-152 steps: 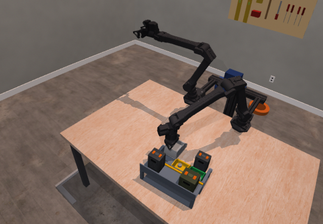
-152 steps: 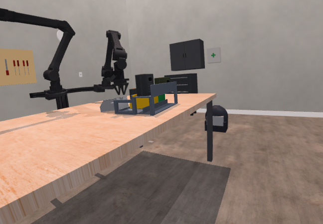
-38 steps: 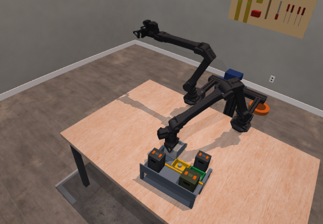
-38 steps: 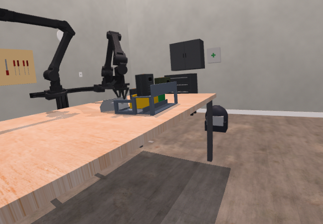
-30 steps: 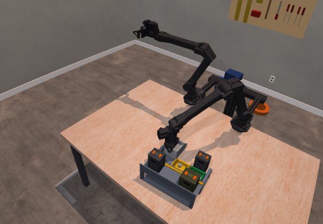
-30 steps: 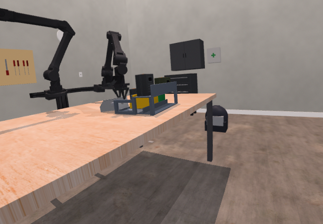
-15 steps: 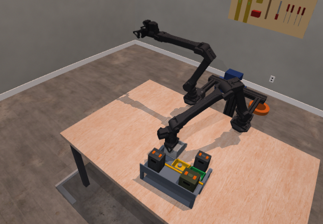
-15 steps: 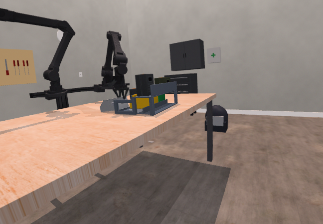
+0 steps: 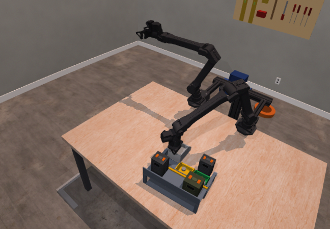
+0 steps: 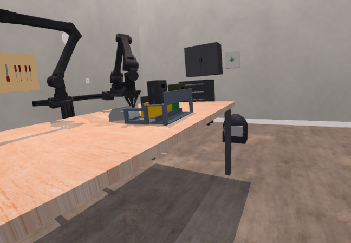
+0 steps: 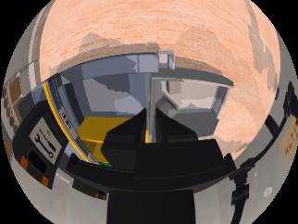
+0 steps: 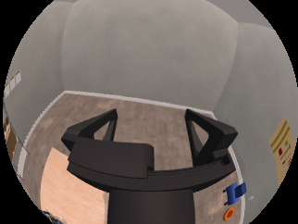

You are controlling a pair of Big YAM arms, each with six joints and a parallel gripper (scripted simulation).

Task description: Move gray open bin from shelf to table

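Right now my left hand is 80 mm past the gray open bin, 40 mm above it and 10 mm to the left of it. The rest, counted from my left hand: yellow bin: 130 mm to the left, 70 mm ahead, 40 mm below; then gray shelf: 140 mm to the left, 100 mm ahead, 20 mm below; then green bin: 240 mm to the left, 50 mm ahead, 40 mm below.
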